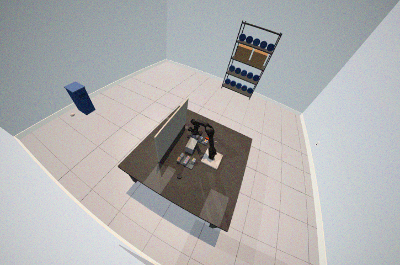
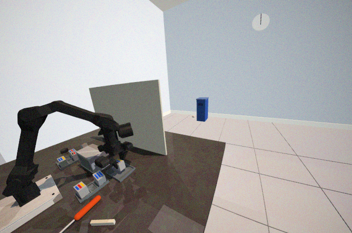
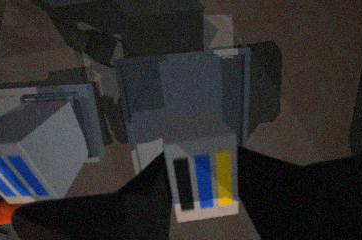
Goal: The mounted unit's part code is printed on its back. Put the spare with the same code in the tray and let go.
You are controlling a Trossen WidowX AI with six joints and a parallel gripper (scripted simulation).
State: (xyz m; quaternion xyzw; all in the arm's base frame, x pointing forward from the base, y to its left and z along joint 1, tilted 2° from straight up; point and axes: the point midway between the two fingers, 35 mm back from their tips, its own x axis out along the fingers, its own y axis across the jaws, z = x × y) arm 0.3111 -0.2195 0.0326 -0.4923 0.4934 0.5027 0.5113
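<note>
The flat grey tray lies 30 mm below my gripper tip. Round my gripper tip: black disc (60 mm behind, 590 mm to the left, 20 mm below); mounted unit (30 mm behind, 200 mm to the left, 20 mm above); upright panel (220 mm ahead, 190 mm to the left, 190 mm above).
</note>
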